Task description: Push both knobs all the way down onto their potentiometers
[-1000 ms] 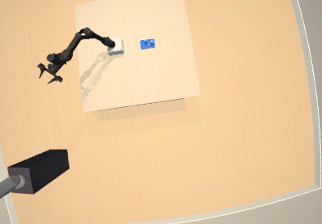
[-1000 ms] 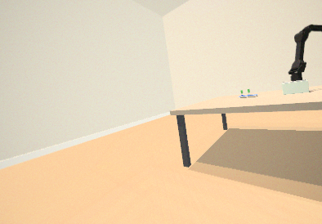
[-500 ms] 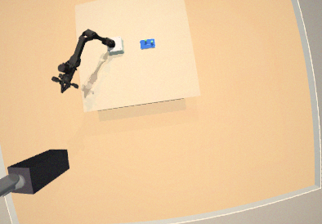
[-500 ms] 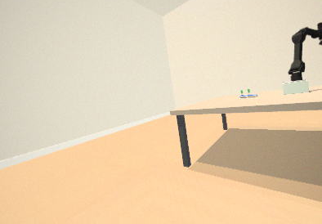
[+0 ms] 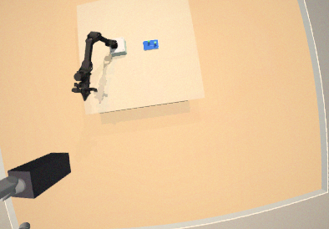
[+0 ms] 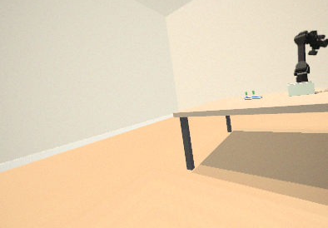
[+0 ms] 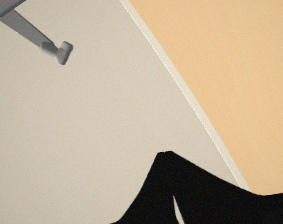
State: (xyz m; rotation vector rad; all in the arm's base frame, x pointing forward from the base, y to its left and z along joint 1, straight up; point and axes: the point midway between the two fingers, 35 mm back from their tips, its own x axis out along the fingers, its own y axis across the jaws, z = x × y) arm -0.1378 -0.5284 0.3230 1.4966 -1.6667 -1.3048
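Right now the green knob is 490 mm ahead of my gripper tip, 590 mm to the left of it and 350 mm below it.
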